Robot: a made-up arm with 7 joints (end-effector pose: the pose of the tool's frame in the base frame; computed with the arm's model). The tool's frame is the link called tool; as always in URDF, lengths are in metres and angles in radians.
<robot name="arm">
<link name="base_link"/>
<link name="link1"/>
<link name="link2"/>
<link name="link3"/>
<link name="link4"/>
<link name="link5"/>
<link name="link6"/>
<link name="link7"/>
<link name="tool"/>
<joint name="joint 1" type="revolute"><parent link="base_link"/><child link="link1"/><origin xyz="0.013 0.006 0.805" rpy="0 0 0"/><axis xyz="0 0 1"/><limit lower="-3.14" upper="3.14" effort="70" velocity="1.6"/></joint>
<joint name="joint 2" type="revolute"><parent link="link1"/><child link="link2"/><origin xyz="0.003 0.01 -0.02" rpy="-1.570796 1.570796 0"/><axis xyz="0 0 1"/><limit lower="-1.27" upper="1.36" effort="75" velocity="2.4"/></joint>
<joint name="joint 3" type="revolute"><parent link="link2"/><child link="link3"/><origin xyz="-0.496 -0.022 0.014" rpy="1.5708 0 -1.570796"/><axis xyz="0 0 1"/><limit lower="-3.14" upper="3.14" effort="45" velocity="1.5"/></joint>
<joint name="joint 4" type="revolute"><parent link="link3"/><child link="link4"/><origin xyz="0.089 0.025 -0.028" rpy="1.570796 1.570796 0"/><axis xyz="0 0 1"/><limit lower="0.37" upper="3.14" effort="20" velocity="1.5"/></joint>
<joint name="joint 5" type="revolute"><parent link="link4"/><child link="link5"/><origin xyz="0.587 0.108 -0.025" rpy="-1.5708 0 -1.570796"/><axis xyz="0 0 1"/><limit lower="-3.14" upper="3.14" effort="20" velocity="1.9"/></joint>
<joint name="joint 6" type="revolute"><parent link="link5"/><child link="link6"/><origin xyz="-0.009 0 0.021" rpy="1.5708 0 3.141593"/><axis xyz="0 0 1"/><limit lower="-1.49" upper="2.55" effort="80" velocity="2.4"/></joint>
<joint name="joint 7" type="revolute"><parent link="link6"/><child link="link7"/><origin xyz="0.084 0.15 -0.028" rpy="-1.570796 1.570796 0"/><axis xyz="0 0 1"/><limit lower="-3.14" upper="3.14" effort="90" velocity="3.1"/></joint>
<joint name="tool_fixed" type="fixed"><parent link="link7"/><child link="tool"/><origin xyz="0.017 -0.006 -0.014" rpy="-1.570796 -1.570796 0"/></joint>
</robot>
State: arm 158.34 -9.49 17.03 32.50 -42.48 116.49 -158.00
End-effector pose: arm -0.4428 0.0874 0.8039 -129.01 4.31 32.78
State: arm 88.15 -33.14 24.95 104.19 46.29 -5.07 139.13
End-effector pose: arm -0.3032 0.1916 1.8526 -10.54 -47.73 118.82
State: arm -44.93 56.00 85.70 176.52 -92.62 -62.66 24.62
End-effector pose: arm 0.5803 -0.5320 1.5496 73.87 -79.84 85.29
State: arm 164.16 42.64 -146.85 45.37 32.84 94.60 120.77
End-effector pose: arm 0.3858 0.2756 1.0376 76.12 74.42 142.39
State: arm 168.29 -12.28 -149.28 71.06 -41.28 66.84 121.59
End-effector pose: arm 0.7849 0.2098 0.9224 -167.25 58.90 -71.40
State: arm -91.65 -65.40 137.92 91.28 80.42 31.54 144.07
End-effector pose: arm 0.5897 0.7760 0.4422 19.25 66.77 59.64
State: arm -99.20 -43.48 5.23 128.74 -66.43 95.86 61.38
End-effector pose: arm 0.0364 0.2411 1.8771 -127.34 5.64 -162.95
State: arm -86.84 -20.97 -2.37 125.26 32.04 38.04 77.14
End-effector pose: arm 0.0551 -0.2943 1.9308 -83.54 -21.65 -68.82
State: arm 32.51 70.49 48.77 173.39 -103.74 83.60 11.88
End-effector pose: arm 0.9886 0.6078 1.1309 123.43 30.04 -35.54
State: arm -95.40 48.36 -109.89 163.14 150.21 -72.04 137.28
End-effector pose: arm -0.3032 -0.6697 1.5280 90.73 -36.35 140.42
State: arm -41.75 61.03 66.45 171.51 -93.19 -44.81 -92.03
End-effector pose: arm 0.7988 -0.4625 1.4642 26.47 -58.35 10.10
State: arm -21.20 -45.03 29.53 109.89 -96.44 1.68 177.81
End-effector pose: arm 0.0594 0.5362 1.8011 -134.29 -56.16 30.56
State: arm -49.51 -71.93 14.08 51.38 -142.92 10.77 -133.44
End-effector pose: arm 0.3586 0.0626 1.4547 -109.01 -41.73 -41.80
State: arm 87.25 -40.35 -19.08 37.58 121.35 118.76 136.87
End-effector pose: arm 0.0293 0.4346 1.2672 36.97 -44.64 -167.14
